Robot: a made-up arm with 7 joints.
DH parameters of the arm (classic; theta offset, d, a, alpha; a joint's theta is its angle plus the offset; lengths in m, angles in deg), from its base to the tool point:
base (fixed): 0 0.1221 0 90
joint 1: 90 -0.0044 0.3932 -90
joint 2: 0 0.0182 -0.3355 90
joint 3: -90 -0.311 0.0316 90
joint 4: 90 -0.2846 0.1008 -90
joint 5: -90 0.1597 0.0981 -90
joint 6: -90 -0.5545 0.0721 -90
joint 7: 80.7 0 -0.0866 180
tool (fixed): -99.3 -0.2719 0 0
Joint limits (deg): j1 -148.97..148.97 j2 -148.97..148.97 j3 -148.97..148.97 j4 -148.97..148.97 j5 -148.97..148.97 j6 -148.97..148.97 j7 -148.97..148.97
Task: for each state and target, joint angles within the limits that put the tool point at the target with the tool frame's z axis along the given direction. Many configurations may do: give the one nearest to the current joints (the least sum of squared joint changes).
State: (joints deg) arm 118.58 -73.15 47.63 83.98 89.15 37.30 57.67
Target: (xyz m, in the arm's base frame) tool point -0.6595 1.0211 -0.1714 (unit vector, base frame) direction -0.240 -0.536 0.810
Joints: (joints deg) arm 92.59 -63.08 50.11 104.72 105.56 10.67 64.67
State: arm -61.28 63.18 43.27 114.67 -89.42 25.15 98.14
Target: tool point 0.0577 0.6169 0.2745 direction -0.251 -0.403 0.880
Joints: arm -104.06 80.32 41.90 109.56 -79.81 3.28 89.03
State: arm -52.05 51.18 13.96 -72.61 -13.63 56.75 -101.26
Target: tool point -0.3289 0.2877 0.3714 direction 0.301 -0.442 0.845
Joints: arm -66.25 79.51 17.69 -48.47 -37.53 97.90 -81.28
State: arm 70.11 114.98 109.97 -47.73 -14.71 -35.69 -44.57
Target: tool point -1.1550 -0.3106 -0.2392 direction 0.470 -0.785 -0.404
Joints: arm 99.08 148.97 122.13 -99.72 -38.52 -56.37 -51.72
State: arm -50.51 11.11 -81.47 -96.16 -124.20 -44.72 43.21
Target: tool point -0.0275 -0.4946 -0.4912 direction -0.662 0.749 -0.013
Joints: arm -57.52 20.28 -103.40 -81.07 -143.79 -70.26 44.30
